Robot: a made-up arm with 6 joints. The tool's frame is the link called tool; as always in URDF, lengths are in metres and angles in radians. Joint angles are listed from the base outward.
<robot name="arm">
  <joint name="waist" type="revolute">
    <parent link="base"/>
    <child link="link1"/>
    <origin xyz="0 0 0.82"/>
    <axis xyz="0 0 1"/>
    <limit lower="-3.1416" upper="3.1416"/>
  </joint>
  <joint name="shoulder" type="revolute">
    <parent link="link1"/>
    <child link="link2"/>
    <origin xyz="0.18 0 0" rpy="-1.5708 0 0"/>
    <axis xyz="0 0 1"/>
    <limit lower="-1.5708" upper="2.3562"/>
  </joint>
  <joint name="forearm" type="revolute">
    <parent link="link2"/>
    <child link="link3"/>
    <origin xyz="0 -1.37 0" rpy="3.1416 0 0"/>
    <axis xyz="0 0 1"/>
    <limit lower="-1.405" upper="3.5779"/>
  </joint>
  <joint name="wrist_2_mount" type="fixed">
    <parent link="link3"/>
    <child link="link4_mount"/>
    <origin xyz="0 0.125 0"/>
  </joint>
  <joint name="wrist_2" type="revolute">
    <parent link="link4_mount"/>
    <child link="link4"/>
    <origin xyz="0 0.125 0" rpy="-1.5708 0 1.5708"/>
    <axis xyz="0 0 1"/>
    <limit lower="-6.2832" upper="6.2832"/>
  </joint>
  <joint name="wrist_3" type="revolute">
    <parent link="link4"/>
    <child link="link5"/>
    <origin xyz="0 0 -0.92" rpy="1.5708 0 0"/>
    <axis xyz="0 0 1"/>
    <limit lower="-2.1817" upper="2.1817"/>
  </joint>
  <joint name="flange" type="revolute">
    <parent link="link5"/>
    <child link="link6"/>
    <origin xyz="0 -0.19 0" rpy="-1.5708 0 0"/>
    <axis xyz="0 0 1"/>
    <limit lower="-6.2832" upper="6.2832"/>
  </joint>
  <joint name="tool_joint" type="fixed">
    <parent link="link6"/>
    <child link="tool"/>
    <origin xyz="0 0 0" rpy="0 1.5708 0"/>
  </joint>
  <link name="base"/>
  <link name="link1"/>
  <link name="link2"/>
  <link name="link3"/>
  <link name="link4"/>
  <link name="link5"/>
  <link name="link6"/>
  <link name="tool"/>
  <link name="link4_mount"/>
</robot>
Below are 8 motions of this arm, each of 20 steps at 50 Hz.
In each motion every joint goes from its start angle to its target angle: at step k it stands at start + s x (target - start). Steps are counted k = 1, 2, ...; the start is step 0. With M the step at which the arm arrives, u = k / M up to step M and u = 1 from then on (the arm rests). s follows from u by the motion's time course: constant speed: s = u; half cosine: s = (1 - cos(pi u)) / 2; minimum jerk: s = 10 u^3 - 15 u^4 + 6 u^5.
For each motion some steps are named. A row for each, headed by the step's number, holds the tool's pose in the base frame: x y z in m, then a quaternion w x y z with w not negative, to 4 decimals.
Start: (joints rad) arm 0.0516 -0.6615 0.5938 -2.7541 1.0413 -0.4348
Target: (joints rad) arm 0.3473 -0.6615 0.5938 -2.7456 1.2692 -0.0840
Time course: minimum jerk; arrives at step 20
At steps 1, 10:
1: -0.4359 -0.0847 2.8973 0.1368 -0.9733 0.1237 -0.1366
10: -0.4154 -0.1517 2.8763 0.0646 -0.9929 0.0754 -0.0660

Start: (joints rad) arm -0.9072 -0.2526 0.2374 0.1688 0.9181 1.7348
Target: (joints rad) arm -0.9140 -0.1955 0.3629 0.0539 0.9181 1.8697
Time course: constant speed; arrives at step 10
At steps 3, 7, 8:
3: 0.3652 -0.4361 3.0068 0.1629 -0.7484 -0.1052 -0.6343
7: 0.3625 -0.4465 3.0334 0.1480 -0.7358 -0.0982 -0.6535
8: 0.3618 -0.4490 3.0398 0.1444 -0.7325 -0.0964 -0.6582

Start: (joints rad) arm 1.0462 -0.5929 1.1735 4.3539 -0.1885 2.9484
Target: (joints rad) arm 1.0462 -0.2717 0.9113 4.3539 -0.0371 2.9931
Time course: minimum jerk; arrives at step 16
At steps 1, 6, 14, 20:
1: -0.5577 -0.8973 2.9919 0.5984 0.0502 -0.7985 -0.0434
6: -0.4135 -0.6626 3.1175 0.6474 0.0061 -0.7621 0.0027
14: -0.0157 -0.0131 3.2625 0.7473 -0.1212 -0.6432 0.1144
20: -0.0066 0.0018 3.2627 0.7491 -0.1243 -0.6401 0.1168

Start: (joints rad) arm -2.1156 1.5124 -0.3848 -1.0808 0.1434 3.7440
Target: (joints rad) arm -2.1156 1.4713 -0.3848 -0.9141 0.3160 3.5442
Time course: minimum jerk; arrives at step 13
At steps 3, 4, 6, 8, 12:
3: -0.7721 -1.2236 -0.2296 0.7024 -0.1014 0.6419 0.2904
4: -0.7770 -1.2273 -0.2251 0.6963 -0.1011 0.6488 0.2900
6: -0.7910 -1.2384 -0.2118 0.6784 -0.1012 0.6684 0.2875
8: -0.8061 -1.2512 -0.1968 0.6583 -0.1025 0.6901 0.2827
12: -0.8213 -1.2652 -0.1808 0.6373 -0.1054 0.7119 0.2755

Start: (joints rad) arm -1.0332 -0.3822 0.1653 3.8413 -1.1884 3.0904
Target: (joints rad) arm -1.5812 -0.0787 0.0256 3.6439 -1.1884 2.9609
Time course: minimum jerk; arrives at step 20
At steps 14, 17, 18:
14: 0.1613 -0.8999 2.7483 0.6810 -0.5299 -0.3221 -0.3895
17: 0.0899 -0.9983 2.7010 0.6833 -0.5090 -0.3030 -0.4268
18: 0.0794 -1.0107 2.6944 0.6834 -0.5062 -0.3006 -0.4318

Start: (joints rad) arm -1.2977 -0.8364 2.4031 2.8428 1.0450 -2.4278
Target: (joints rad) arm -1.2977 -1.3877 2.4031 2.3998 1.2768 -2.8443
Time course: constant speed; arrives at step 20
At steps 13, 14, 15, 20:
13: -0.4283 1.8920 0.7949 0.2287 -0.7780 -0.5569 -0.1796
14: -0.4236 1.8891 0.7361 0.2301 -0.7835 -0.5531 -0.1651
15: -0.4186 1.8845 0.6774 0.2313 -0.7890 -0.5487 -0.1511
20: -0.3871 1.8374 0.3876 0.2359 -0.8167 -0.5194 -0.0868

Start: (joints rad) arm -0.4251 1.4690 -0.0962 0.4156 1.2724 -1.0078
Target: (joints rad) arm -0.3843 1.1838 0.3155 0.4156 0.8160 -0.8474
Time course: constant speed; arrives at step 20
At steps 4, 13, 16, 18, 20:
4: 1.9329 -0.7785 0.1143 0.8891 0.4394 0.1102 -0.0656
13: 2.1458 -0.8347 0.4620 0.9313 0.3536 0.0693 -0.0541
16: 2.2008 -0.8456 0.5935 0.9426 0.3253 0.0539 -0.0530
18: 2.2323 -0.8505 0.6849 0.9493 0.3067 0.0432 -0.0531
20: 2.2595 -0.8535 0.7789 0.9555 0.2884 0.0321 -0.0537

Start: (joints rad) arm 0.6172 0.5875 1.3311 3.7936 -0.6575 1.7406
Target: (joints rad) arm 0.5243 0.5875 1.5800 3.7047 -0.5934 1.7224
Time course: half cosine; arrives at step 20
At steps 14, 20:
14: 1.0800 0.7220 3.0306 0.5714 0.3671 -0.4581 0.5734
20: 1.0483 0.6717 3.0484 0.5606 0.3685 -0.4758 0.5688

